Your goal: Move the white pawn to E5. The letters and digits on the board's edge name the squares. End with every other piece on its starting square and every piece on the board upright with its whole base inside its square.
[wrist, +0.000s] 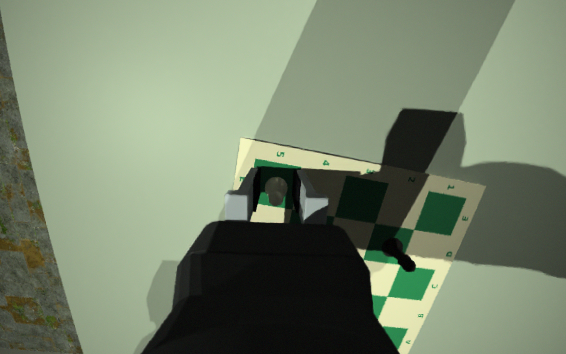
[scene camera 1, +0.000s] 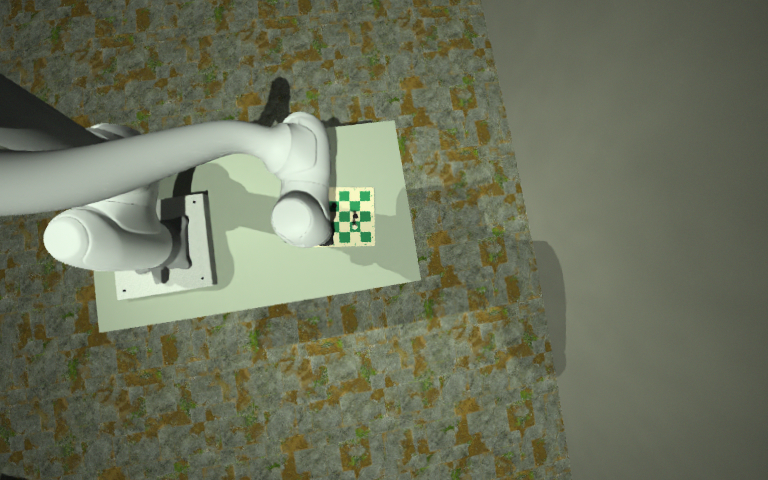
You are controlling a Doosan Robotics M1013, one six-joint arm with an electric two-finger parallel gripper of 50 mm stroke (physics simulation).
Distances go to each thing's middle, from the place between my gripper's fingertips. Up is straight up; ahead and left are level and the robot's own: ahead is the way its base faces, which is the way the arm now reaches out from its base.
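Scene:
Chessboard [scene camera 1: 357,200]: position relative to my hand is 70 mm to the left of it, 90 mm ahead of it and 10 mm below it.

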